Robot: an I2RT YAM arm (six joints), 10 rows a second.
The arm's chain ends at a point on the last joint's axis. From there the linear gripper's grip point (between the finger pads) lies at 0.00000 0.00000 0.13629 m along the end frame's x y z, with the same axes.
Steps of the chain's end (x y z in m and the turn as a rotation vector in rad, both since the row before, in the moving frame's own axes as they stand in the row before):
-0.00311 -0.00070 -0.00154 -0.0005 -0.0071 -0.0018
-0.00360 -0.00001 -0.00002 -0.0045 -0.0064 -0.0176
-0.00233 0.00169 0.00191 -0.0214 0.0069 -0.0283
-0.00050 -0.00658 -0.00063 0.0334 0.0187 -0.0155
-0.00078 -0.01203 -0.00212 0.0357 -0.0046 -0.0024
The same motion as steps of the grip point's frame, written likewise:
-0.00408 -0.00063 -0.00154 -0.0005 -0.0071 -0.0018
-0.00447 0.00061 -0.00002 -0.0045 -0.0064 -0.0176
-0.00135 0.00459 0.00188 -0.0214 0.0069 -0.0283
0.00201 -0.01115 -0.00073 0.0334 0.0187 -0.0155
-0.00141 -0.01689 -0.00221 0.0357 -0.0046 -0.0024

